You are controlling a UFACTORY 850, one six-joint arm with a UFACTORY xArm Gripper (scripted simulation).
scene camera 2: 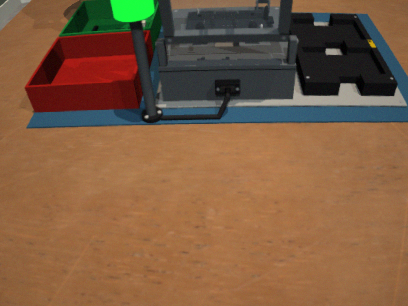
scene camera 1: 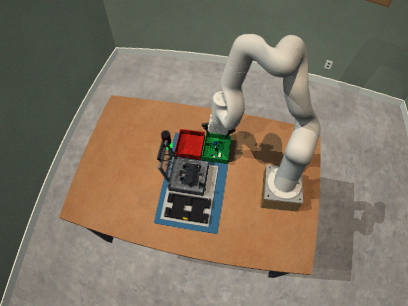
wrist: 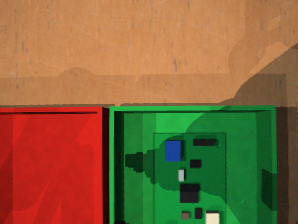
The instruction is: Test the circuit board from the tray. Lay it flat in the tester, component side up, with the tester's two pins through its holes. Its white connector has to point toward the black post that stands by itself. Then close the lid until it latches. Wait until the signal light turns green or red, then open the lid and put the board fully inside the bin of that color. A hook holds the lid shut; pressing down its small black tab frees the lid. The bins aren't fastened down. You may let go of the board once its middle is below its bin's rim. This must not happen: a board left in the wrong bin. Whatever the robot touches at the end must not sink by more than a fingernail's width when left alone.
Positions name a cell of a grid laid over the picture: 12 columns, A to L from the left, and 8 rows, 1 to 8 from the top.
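Note:
A red bin (scene camera 2: D2), (scene camera 1: F4), (wrist: C6) is there for me to see, in scene camera 2, in scene camera 1 and in the wrist view. I also see a green bin (wrist: K5).

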